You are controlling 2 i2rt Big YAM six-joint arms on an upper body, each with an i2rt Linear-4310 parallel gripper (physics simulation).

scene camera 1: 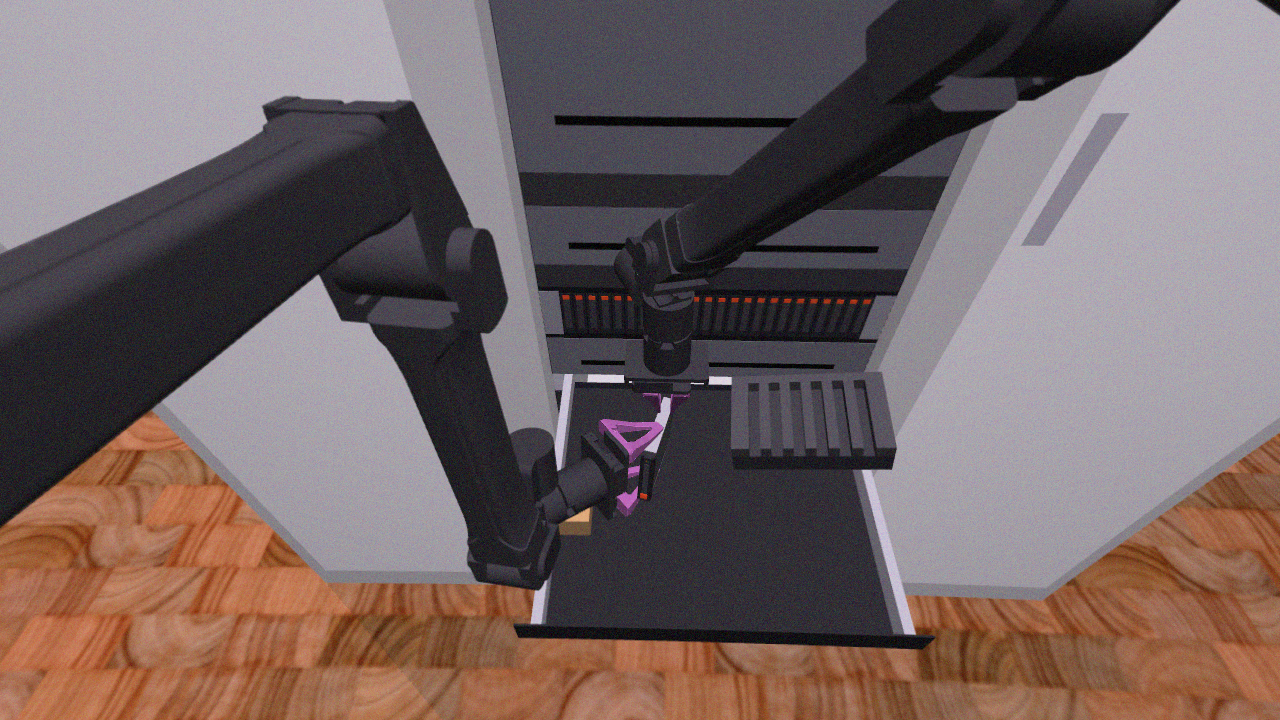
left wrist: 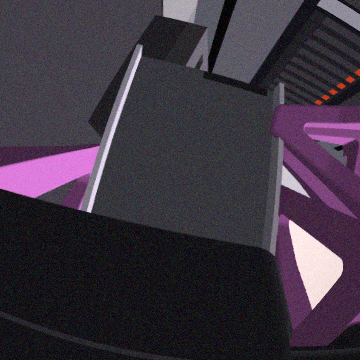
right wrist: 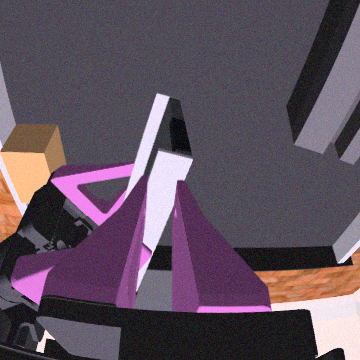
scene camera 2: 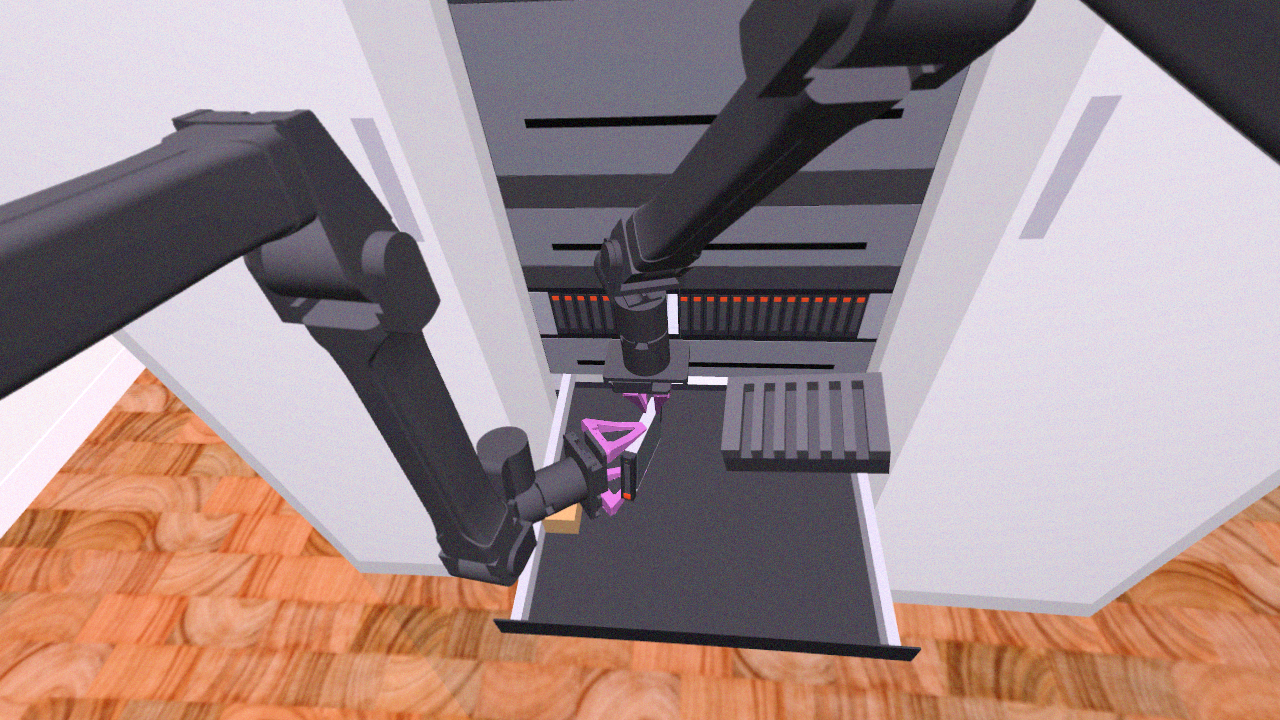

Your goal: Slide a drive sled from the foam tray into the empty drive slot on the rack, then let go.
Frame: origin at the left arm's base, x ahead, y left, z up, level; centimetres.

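Where they show: left gripper, fingertip midpoint: (scene camera 1: 658, 446) (left wrist: 188, 177) (right wrist: 146, 200) (scene camera 2: 644, 447); right gripper, fingertip midpoint: (scene camera 1: 665, 410) (left wrist: 266, 121) (right wrist: 161, 185) (scene camera 2: 652, 410).
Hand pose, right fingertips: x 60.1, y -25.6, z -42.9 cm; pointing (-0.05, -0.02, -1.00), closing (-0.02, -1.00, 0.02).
After its pixels a point has its place.
The drive sled (scene camera 1: 660, 436) {x 54.9, y -24.9, z -41.3 cm} (scene camera 2: 637, 440) {x 54.2, y -24.2, z -41.1 cm} (left wrist: 190, 125) {x 58.2, y -25.1, z -46.1 cm} (right wrist: 165, 195) {x 60.0, y -25.8, z -42.4 cm}, with pale edges and a dark orange-tipped front, is held above the drawer. My left gripper (scene camera 1: 636, 470) (scene camera 2: 617, 470) is shut on it from the picture's left, near its front. My right gripper (scene camera 1: 666, 400) {x 60.1, y -25.6, z -42.9 cm} (scene camera 2: 647, 400) {x 60.1, y -25.6, z -42.9 cm} (right wrist: 161, 185) {x 60.1, y -25.6, z -42.9 cm} is shut on its far end from above, one finger on each side of the pale edge. The foam tray (scene camera 1: 810, 462) {x 57.4, y -46.1, z -50.7 cm} (scene camera 2: 805, 464) {x 57.4, y -46.3, z -50.5 cm} is at the right. The empty slot (scene camera 2: 673, 313) {x 77.0, y -27.7, z -41.2 cm} shows as a pale gap in the rack's drive row, beside the right arm; that arm hides it in scene camera 1.
The pulled-out drawer (scene camera 1: 725, 638) {x 34.8, y -32.9, z -53.6 cm} (scene camera 2: 707, 640) {x 34.8, y -33.2, z -53.1 cm} lies below both grippers. A tan block (scene camera 1: 575, 526) {x 47.7, y -13.9, z -52.1 cm} (scene camera 2: 562, 522) {x 47.7, y -14.1, z -51.4 cm} (right wrist: 25, 172) {x 52.3, y -13.3, z -50.6 cm} is at its left side, near my left wrist. Orange-tipped drives (scene camera 1: 778, 315) {x 72.7, y -41.3, z -37.1 cm} (scene camera 2: 769, 315) {x 72.7, y -41.2, z -37.2 cm} fill the row. Pale cabinet panels (scene camera 1: 1118, 358) {x 70.7, y -89.1, z -42.7 cm} (scene camera 2: 1118, 358) {x 70.8, y -86.3, z -42.8 cm} flank the rack.
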